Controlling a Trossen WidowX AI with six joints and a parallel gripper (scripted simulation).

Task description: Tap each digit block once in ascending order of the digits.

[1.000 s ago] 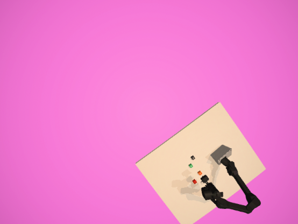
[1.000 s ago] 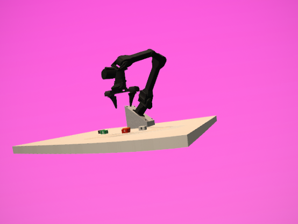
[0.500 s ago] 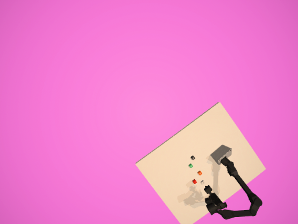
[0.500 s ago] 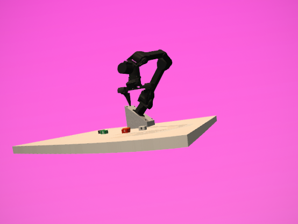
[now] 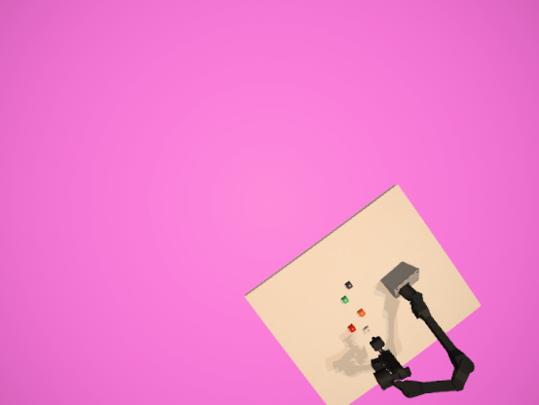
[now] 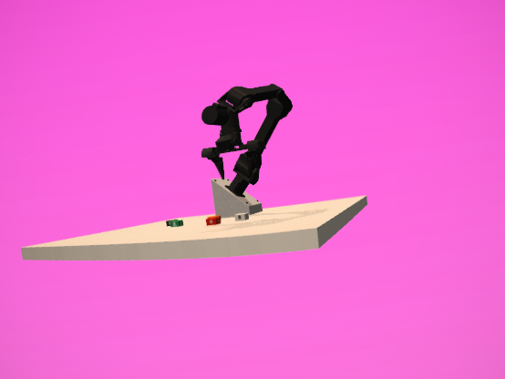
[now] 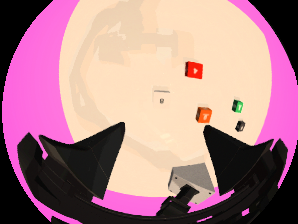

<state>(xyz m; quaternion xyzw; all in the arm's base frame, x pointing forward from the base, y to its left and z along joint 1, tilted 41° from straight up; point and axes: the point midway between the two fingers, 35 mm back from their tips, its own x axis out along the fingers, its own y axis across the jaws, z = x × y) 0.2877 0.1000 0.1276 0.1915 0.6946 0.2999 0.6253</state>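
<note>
Now: gripper tip 29 cm to the left of the black block, 11 cm above it and 4 cm past it. The rest, counted from my gripper tip: white block 11 cm below; then red block 11 cm below, 7 cm ahead, 6 cm to the right; then orange block 11 cm to the right, 11 cm below, 2 cm behind.
</note>
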